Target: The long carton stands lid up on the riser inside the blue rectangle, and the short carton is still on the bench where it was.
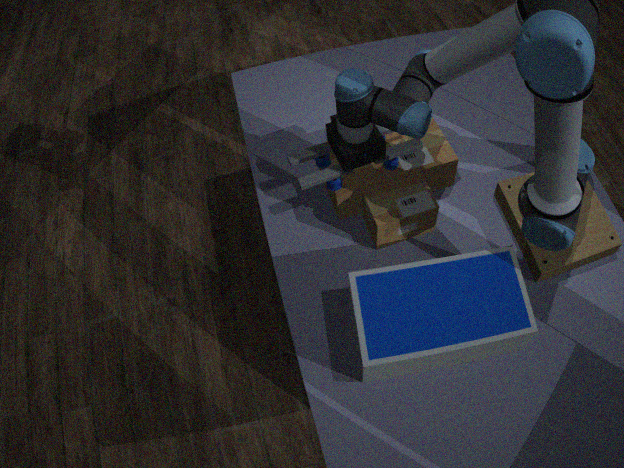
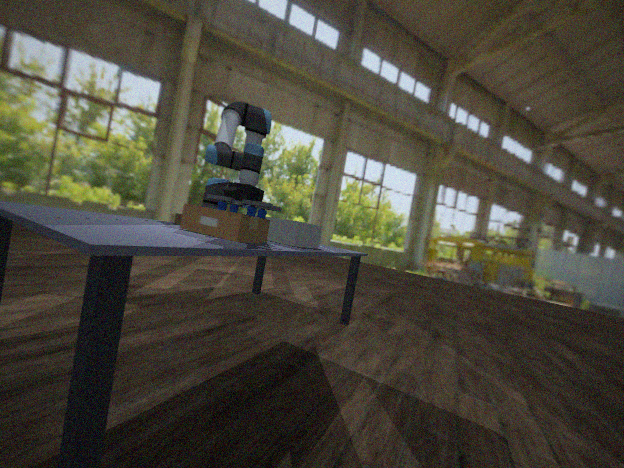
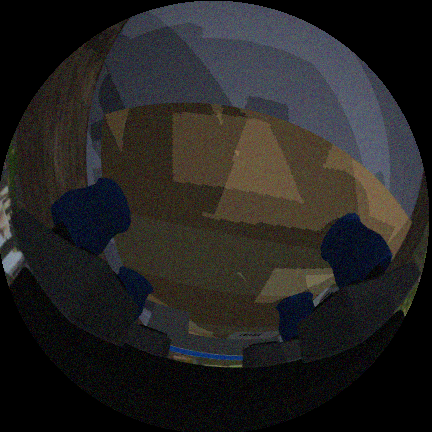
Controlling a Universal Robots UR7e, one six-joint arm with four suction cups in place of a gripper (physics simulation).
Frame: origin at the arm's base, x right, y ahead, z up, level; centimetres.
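Seen in the pictures: hand at its tool point: (image 3: 221,260).
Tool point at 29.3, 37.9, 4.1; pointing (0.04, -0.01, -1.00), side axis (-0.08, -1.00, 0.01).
A point is followed by its place in that frame, as x, y, z.
The long carton (image 1: 443,156) @(21.2, 18.6, 5.4) (image 2: 224,226) @(37.4, 37.0, -0.6) (image 3: 241,169) @(35.0, 37.4, 5.1) lies flat on the bench (image 1: 302,90) @(68.9, 34.8, -5.2), lid up, toward the back. The short carton (image 1: 403,218) @(11.3, 35.9, 4.6) stands against its front side, with a grey label on top. My suction gripper (image 1: 357,168) @(29.3, 37.9, 4.1) (image 2: 241,207) @(29.3, 37.9, 4.1) (image 3: 217,257) @(29.3, 37.9, 4.1) sits low over the long carton's left part. Its blue cups rest on the lid, the left pair right at the carton's left edge. The carton stands on the bench. The riser (image 1: 448,355) @(-20.0, 43.1, 3.8) (image 2: 294,234) @(4.1, 51.7, 0.4) with the blue rectangle (image 1: 443,302) @(-10.5, 39.3, 6.8) stands in front of the cartons, with nothing on it.
The arm's base stands on a wooden plate (image 1: 602,236) @(-14.8, -9.0, -0.4) at the bench's right side, close to the riser's back right corner. The bench's left edge drops to a wooden floor (image 1: 125,252). The gripper's cross bars (image 1: 302,161) reach left past the carton.
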